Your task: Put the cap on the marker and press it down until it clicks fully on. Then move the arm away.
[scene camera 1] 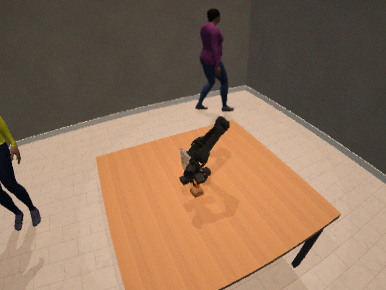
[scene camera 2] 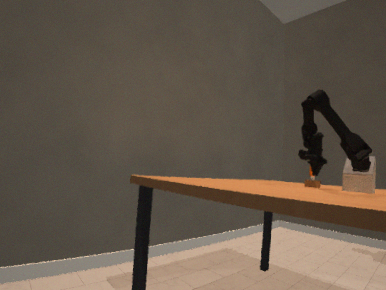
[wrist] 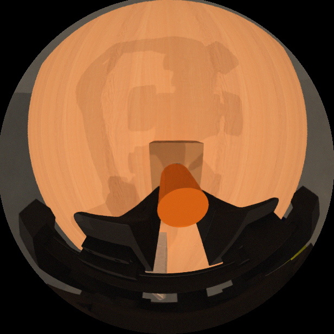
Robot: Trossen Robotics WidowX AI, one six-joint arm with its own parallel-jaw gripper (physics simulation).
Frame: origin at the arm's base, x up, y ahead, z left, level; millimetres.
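Seen in the pictures: gripper, between the fingertips: [scene camera 1: 196, 185] [scene camera 2: 315, 175]; arm's base, origin of its link: [scene camera 1: 190, 155] [scene camera 2: 361, 166].
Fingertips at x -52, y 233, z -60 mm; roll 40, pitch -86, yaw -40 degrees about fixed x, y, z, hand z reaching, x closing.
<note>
Offsets run from my fingertips to a thing's top centre. Level surfaces: height alone.
The orange cap @[dx +48, dy +14, dz -1 mm] [scene camera 1: 196, 183] [scene camera 2: 311, 171] [wrist: 183, 206] is upright between the fingers of my gripper [scene camera 1: 195, 181] [scene camera 2: 313, 172] [wrist: 175, 189], which is shut on it. The cap is over the marker; a short pale part of the marker [scene camera 2: 313, 178] shows between the cap and the block in the second scene view. In the wrist view the cap hides the marker. The small brown wooden block @[dx -24, dy +13, dz -2 mm] [scene camera 1: 196, 192] [scene camera 2: 312, 184] [wrist: 158, 155] sits on the table under the cap. How far the cap is down on the marker is too small to tell exactly.
The pale box [scene camera 1: 185, 159] [scene camera 2: 359, 182] stands at the arm's base on the wooden table @[dx -61 mm] [scene camera 1: 150, 225] [scene camera 2: 215, 187] [wrist: 170, 20]. A person in purple [scene camera 1: 211, 45] is on the floor behind the table. A person in yellow [scene camera 1: 5, 134] shows at the left edge.
</note>
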